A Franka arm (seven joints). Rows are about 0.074 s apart.
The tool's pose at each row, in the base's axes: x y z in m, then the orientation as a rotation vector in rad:
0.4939, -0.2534, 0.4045, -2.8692, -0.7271, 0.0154
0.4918, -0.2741, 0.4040, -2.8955, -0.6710, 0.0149
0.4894, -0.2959, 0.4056, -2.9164, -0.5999, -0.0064
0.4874, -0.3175, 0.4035, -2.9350, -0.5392, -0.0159
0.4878, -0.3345, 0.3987, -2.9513, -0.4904, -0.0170
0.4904, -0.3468, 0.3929, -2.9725, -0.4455, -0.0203
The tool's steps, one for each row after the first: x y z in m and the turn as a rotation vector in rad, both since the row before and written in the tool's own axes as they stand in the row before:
-0.0117, 0.0170, -0.0030, -0.0127, 0.0010, 0.0407
-0.0117, 0.0180, -0.0050, -0.0089, 0.0168, 0.0482
-0.0104, 0.0191, -0.0013, -0.0086, 0.0082, 0.0416
-0.0058, 0.0166, 0.0021, -0.0083, 0.0019, 0.0338
-0.0017, 0.0132, 0.0039, -0.0147, 0.0021, 0.0314

